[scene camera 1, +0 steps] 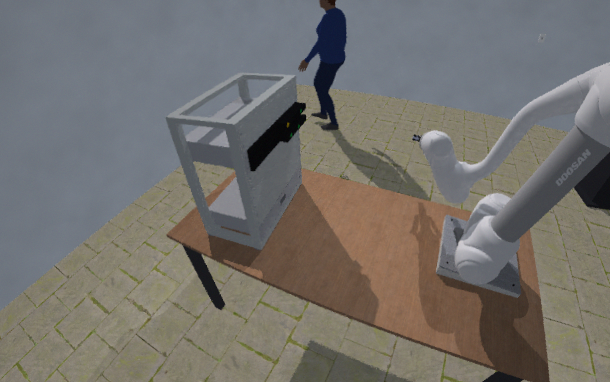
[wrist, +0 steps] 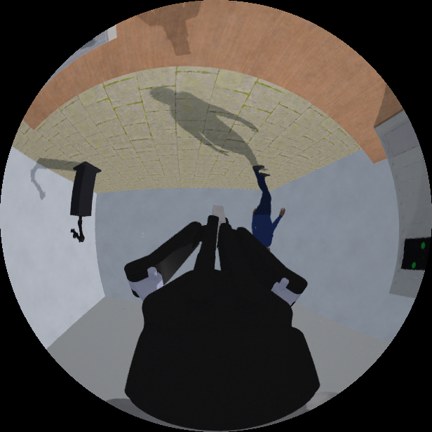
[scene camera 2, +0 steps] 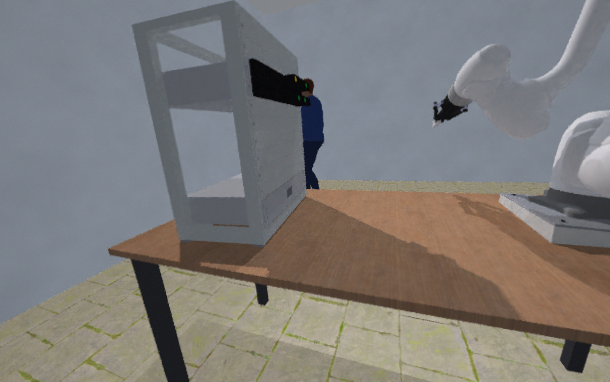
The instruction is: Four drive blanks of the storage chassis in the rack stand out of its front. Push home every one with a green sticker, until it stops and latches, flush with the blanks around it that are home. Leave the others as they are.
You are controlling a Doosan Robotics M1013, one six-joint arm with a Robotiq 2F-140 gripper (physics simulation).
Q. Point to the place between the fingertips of my gripper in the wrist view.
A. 216, 213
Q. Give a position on a grey rack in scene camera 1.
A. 243, 135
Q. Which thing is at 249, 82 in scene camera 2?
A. A grey rack.
